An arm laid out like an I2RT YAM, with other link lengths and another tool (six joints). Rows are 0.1 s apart.
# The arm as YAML. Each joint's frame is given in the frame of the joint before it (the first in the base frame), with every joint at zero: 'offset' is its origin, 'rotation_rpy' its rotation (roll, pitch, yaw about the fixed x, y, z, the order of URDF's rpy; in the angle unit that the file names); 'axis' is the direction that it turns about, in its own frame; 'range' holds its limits. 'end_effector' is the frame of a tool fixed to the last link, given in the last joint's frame.
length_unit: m
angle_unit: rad
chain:
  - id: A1
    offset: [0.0, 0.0, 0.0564]
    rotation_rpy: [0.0, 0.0, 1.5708]
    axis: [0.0, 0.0, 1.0]
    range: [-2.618, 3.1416]
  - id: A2
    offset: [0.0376, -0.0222, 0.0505]
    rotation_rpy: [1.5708, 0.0, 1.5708]
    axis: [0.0, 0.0, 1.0]
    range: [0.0, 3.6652]
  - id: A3
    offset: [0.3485, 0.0, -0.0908]
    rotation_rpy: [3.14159, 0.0, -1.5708]
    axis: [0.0, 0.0, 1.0]
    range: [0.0, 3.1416]
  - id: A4
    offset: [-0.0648, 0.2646, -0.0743]
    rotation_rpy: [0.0, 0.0, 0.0]
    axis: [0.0, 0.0, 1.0]
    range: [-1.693, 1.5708]
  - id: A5
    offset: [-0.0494, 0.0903, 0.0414]
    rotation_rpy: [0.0, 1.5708, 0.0]
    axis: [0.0, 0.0, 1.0]
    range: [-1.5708, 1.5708]
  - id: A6
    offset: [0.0, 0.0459, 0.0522]
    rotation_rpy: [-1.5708, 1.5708, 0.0]
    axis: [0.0, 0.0, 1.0]
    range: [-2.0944, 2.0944]
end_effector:
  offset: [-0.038, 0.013, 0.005]
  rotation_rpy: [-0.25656, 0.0, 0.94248]
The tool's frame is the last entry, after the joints.
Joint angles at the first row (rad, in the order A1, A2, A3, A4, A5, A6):
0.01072 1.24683 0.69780 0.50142 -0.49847 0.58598
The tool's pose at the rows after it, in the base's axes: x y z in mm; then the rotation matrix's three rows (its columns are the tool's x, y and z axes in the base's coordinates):
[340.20 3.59 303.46], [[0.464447 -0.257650 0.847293], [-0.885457 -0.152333 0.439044], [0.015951 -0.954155 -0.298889]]
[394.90 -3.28 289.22], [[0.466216 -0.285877 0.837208], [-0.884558 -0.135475 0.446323], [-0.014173 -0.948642 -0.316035]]
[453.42 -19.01 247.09], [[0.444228 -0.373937 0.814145], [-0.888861 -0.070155 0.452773], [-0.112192 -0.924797 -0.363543]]
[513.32 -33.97 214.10], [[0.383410 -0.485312 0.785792], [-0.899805 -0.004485 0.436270], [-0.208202 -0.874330 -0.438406]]
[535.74 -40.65 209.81], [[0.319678 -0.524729 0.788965], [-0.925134 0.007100 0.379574], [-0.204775 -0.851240 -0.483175]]
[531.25 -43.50 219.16], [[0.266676 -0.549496 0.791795], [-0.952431 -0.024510 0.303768], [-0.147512 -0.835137 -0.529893]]
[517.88 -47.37 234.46], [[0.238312 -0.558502 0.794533], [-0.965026 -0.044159 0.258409], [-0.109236 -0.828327 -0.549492]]
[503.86 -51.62 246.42], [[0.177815 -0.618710 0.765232], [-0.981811 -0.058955 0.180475], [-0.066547 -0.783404 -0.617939]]
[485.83 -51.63 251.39], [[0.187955 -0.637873 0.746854], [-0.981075 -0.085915 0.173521], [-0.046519 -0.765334 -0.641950]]
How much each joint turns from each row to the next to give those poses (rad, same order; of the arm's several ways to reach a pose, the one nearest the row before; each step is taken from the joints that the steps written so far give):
-0.03977 0.13946 0.08249 0.05069 -0.01228 0.00000
-0.01690 0.18551 0.11493 0.04906 -0.01993 0.01832
-0.03525 0.22697 0.11679 0.04763 -0.02300 0.06435
-0.02153 0.20268 0.20546 -0.10235 0.01678 0.05069
-0.00312 0.05704 0.10314 -0.09523 0.06115 -0.01205
0.00307 -0.03042 0.01700 -0.09356 0.07366 -0.05814
-0.00459 -0.05521 -0.01371 -0.05988 0.03682 -0.03536
-0.00153 -0.04610 0.01674 -0.14104 0.07531 -0.04301
-0.00156 -0.04902 -0.03652 -0.04466 -0.00005 -0.03229

